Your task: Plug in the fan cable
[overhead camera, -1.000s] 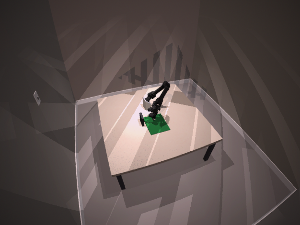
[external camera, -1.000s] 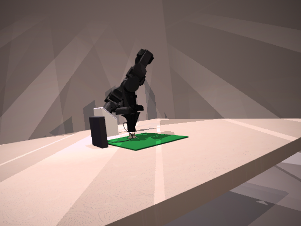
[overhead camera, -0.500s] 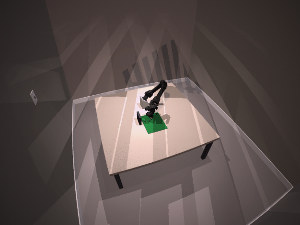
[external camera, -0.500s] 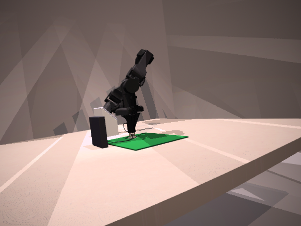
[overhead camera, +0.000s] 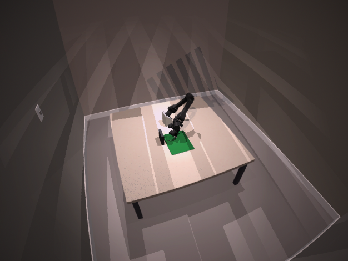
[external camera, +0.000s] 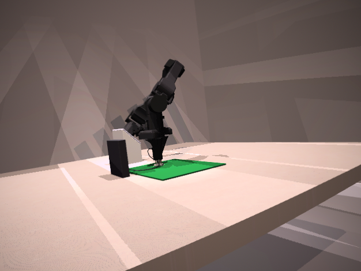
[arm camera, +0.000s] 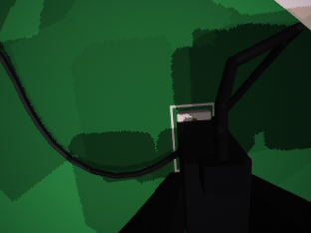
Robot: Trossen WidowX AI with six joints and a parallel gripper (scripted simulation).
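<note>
The fan header is 40 mm below my gripper tip. From my gripper tip the other things lie so: black fan (20 mm ahead, 150 mm to the right, 20 mm above); green board (70 mm ahead, 50 mm below); black fan plug (10 mm above).
</note>
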